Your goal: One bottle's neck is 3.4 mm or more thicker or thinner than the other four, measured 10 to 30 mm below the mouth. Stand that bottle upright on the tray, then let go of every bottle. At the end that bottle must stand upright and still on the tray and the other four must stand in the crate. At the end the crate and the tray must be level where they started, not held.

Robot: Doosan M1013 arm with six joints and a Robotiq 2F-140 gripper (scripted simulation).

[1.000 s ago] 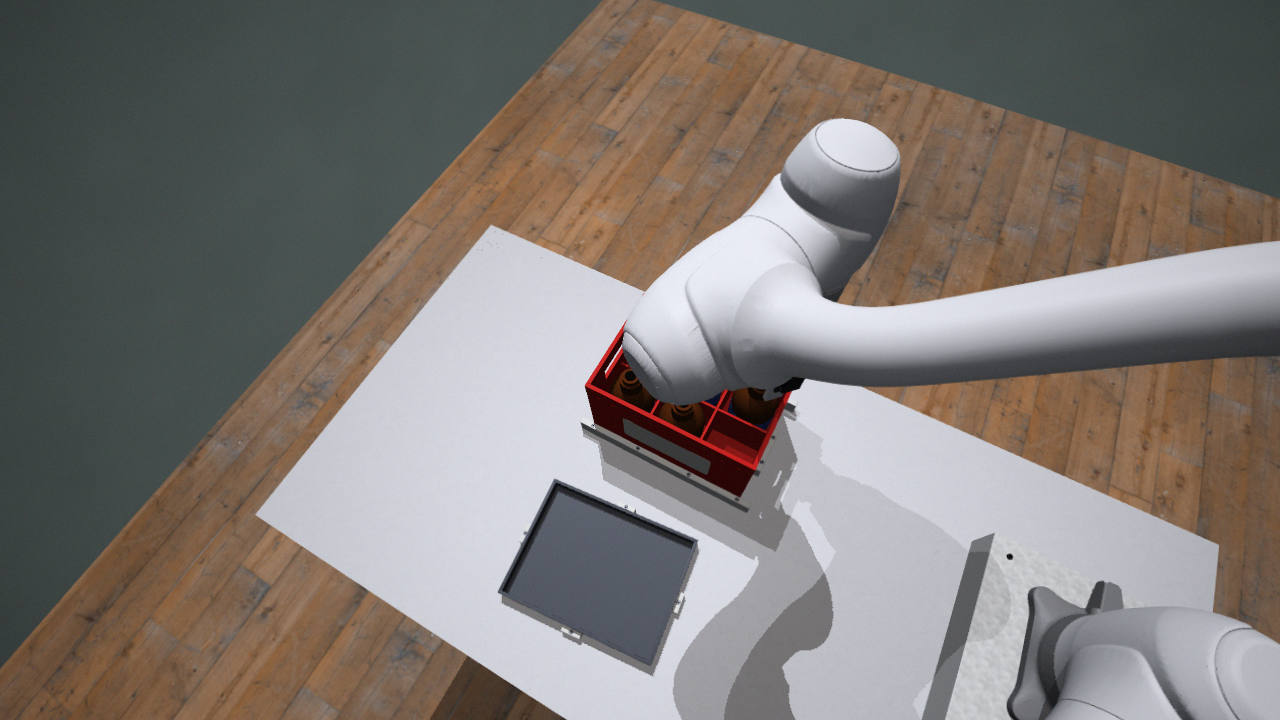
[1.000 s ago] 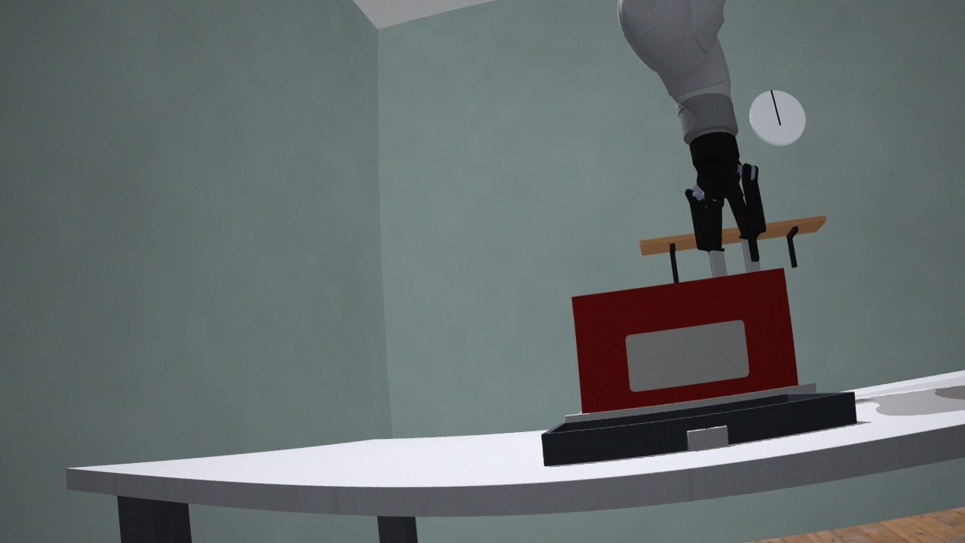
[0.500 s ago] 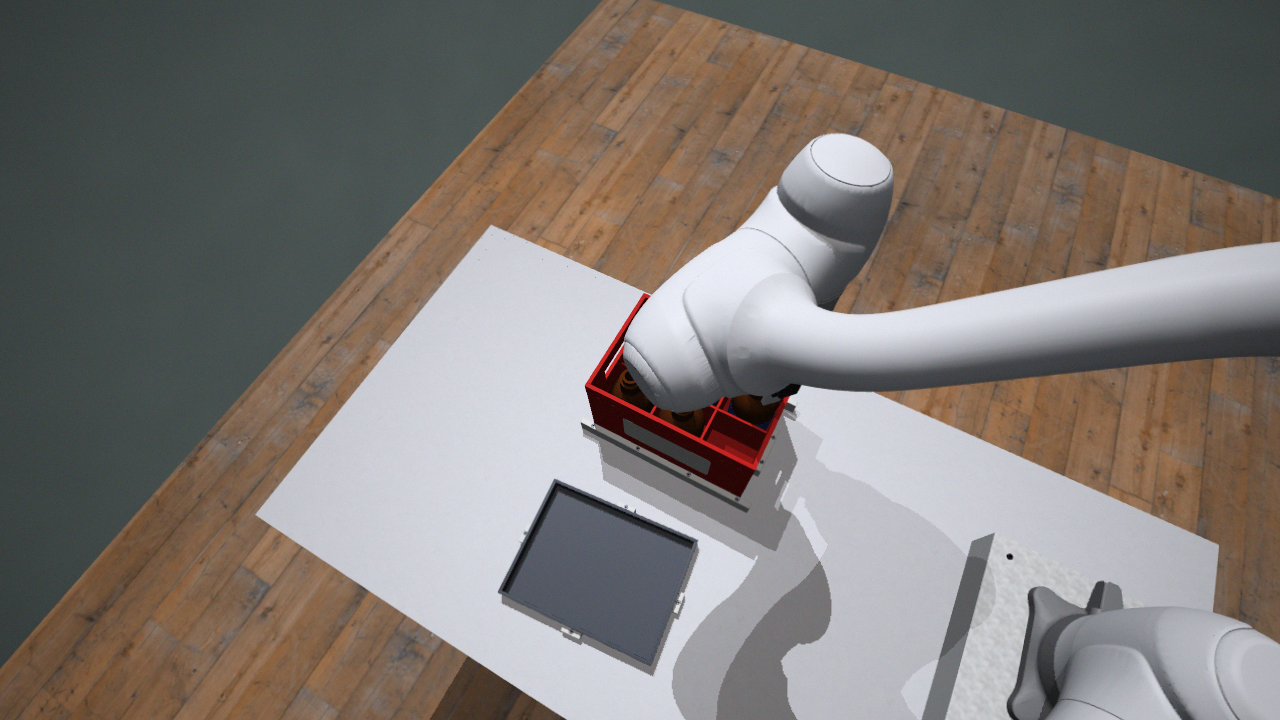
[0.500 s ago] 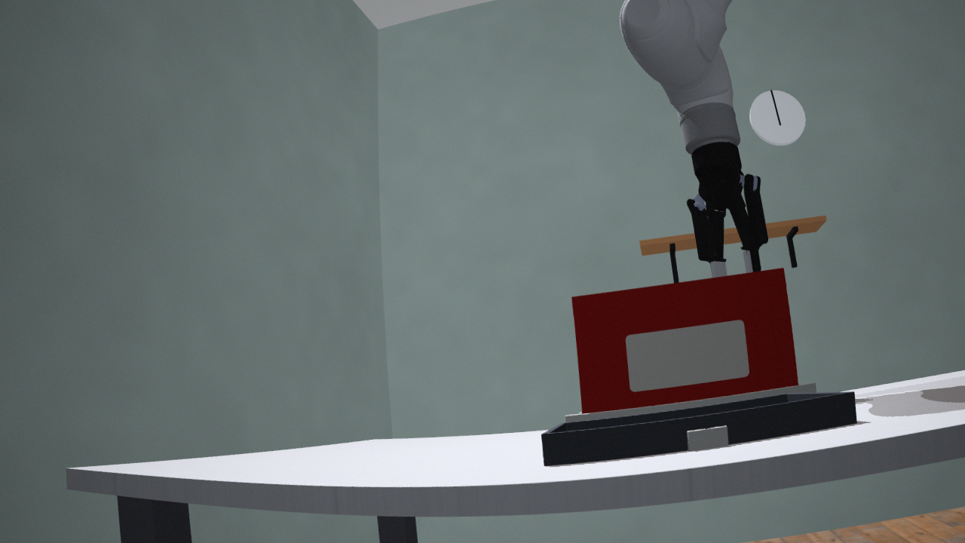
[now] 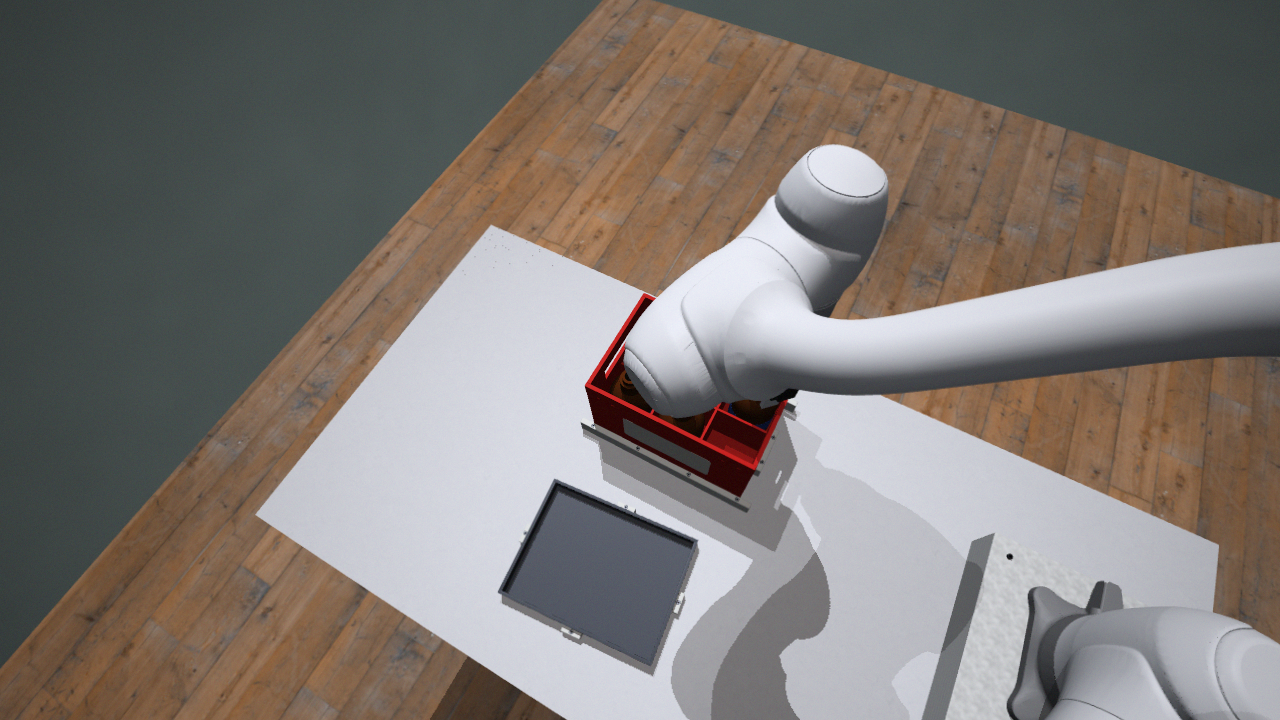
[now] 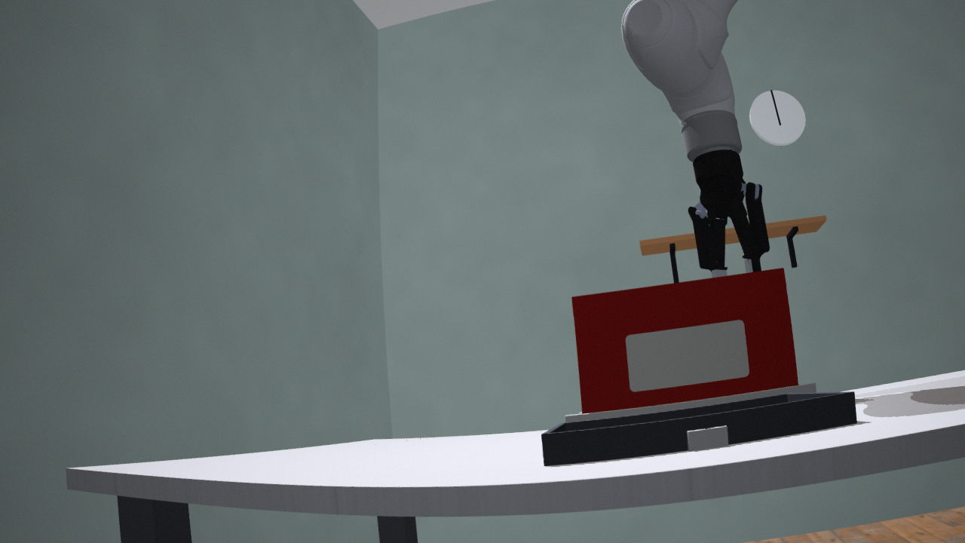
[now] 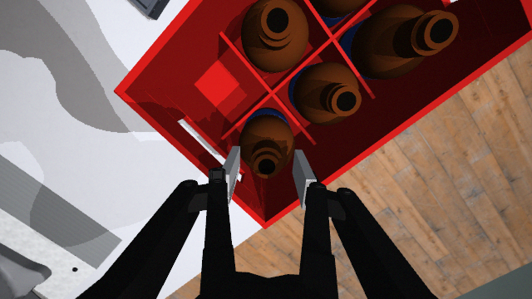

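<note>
Now: hand 90 mm short of the crate, 90 mm above it and 40 mm to the right of it. The rest, counted from my hand: dark tray: 330 mm to the left, 160 mm below, 110 mm ahead.
</note>
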